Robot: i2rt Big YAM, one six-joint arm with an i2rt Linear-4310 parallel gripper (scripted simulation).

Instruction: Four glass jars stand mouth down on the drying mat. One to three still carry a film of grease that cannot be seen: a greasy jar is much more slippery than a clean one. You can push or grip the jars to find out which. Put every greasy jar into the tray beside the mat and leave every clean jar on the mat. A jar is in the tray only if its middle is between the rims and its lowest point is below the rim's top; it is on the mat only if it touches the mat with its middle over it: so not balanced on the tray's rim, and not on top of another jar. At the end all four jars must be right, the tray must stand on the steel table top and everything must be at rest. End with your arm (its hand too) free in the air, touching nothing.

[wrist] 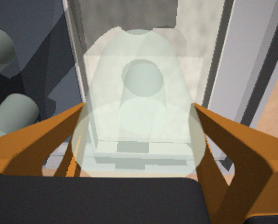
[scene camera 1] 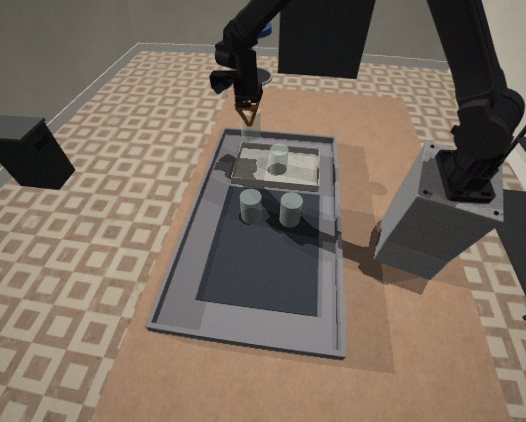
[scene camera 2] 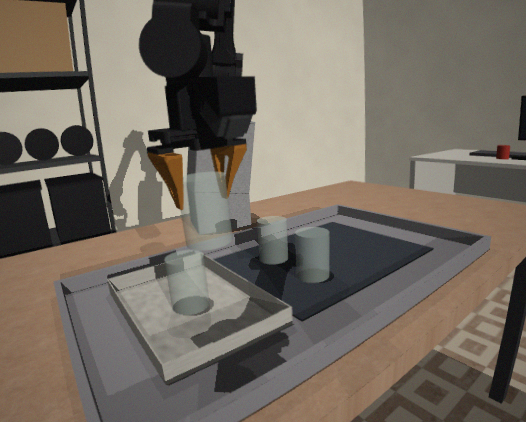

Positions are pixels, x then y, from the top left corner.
my gripper: wrist 138, 111; scene camera 1; scene camera 2
same spot on my gripper: [scene camera 1: 243, 105] = [scene camera 2: 234, 138]
